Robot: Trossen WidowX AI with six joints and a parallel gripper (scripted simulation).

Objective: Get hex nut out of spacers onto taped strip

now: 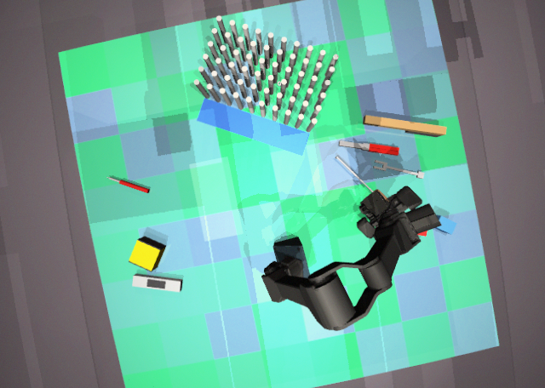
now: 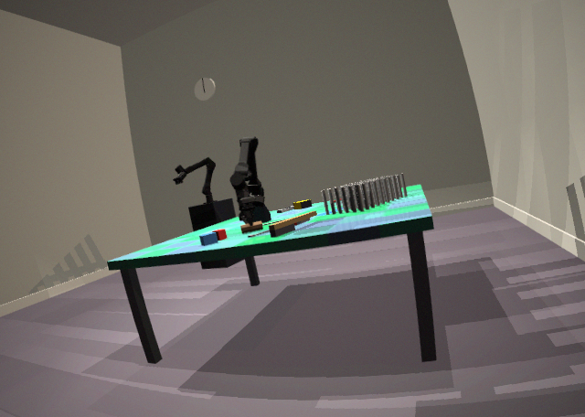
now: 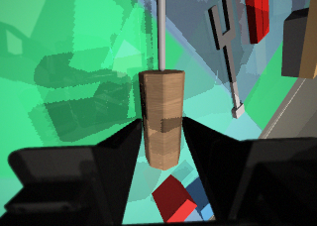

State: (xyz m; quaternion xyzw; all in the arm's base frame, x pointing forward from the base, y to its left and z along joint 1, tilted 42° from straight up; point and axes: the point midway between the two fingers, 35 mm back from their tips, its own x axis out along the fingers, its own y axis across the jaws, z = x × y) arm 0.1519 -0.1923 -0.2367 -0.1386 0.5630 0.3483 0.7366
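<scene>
Right now my gripper tip is 80 mm short of the wire hook tool, 70 mm to the right of it and 10 mm above it. The rest, counted from my gripper tip: red block: 90 mm behind, 110 mm to the right; grey fork tool: 100 mm ahead, 70 mm to the right, 20 mm below; blue cube: 80 mm behind, 190 mm to the right.
</scene>
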